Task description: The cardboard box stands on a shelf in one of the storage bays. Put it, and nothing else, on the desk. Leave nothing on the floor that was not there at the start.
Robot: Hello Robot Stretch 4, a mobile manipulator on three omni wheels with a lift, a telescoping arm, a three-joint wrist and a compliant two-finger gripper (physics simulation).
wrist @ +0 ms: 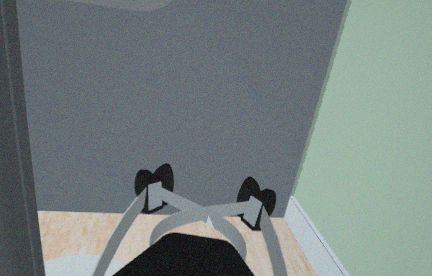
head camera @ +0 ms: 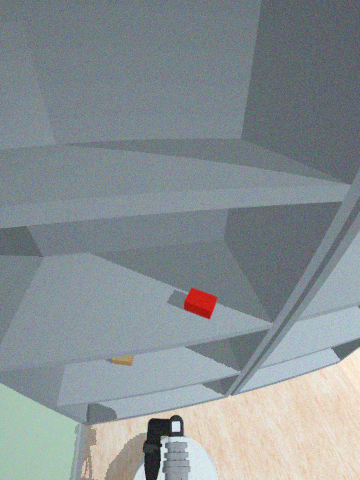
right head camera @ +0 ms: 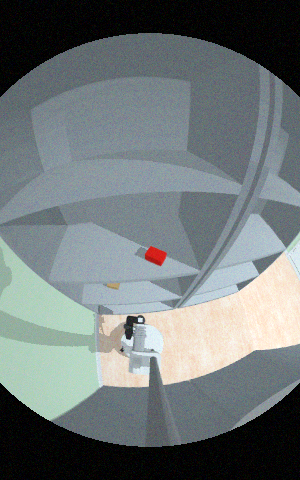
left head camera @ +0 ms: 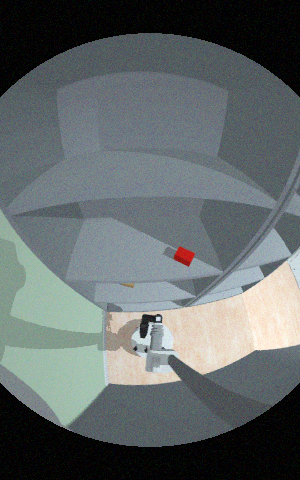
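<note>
A small tan-brown box, which looks like the cardboard box, sits on a shelf below the one with the red block. The shelf above partly hides it. My gripper is open in the wrist view, with nothing between its fingertips; a grey panel and some floor lie behind it. The box does not show in the wrist view. In the head views the black wrist stands low in front of the bay, and the fingers cannot be made out there. The desk is not recognisable in these views.
A red block stands on the shelf above the box. An upright divider separates this bay from the one on the right. A green wall stands close at the left in the head views and at the right in the wrist view.
</note>
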